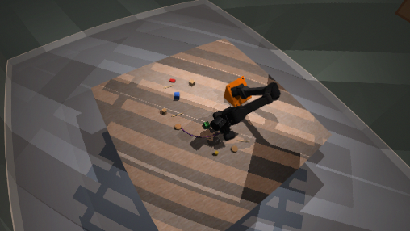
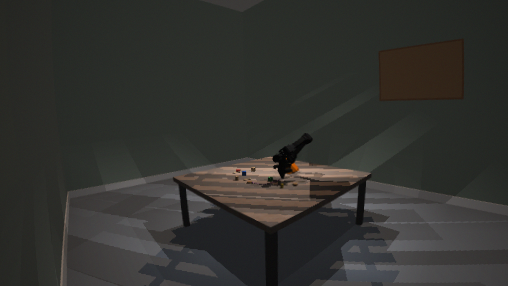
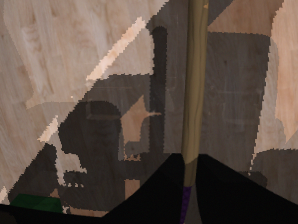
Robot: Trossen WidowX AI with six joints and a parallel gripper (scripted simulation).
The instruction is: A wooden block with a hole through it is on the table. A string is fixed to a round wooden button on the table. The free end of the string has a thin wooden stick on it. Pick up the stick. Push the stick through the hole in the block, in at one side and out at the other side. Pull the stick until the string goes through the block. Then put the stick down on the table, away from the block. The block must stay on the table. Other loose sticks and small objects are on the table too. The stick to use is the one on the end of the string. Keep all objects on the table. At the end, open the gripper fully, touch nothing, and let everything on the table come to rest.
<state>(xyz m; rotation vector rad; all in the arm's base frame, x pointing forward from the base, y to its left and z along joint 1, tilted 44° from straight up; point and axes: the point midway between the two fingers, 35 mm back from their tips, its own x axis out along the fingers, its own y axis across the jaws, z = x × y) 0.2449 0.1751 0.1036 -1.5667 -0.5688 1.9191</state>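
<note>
Now: the green wooden block 10 cm to the right of my gripper tip, 4 cm ahead of it and 1 cm below it. From my gripper tip the other things lie so: thin wooden stick: 1 cm behind; then round wooden button: 20 cm ahead, 18 cm to the right, 2 cm below; then cylinder: 32 cm to the right, 23 cm ahead, 1 cm below.
</note>
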